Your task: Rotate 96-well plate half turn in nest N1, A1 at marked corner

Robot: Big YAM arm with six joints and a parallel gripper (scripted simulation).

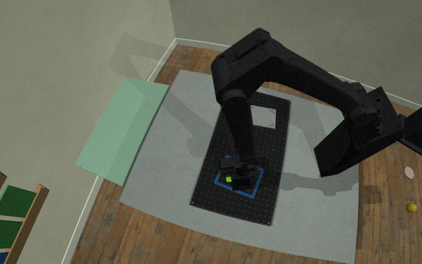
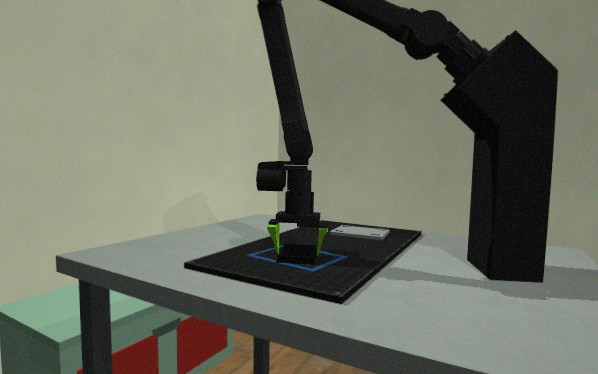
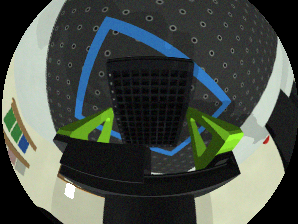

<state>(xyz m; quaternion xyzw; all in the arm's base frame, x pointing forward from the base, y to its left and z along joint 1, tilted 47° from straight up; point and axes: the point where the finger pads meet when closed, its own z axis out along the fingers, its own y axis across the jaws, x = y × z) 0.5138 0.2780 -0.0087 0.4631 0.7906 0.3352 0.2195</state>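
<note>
The black 96-well plate is right at my hand. Also, from my hand: plate nest N1 (5 cm ahead, 34 cm to the right, 1 cm below); A1 mark (14 cm ahead, 36 cm to the right).
</note>
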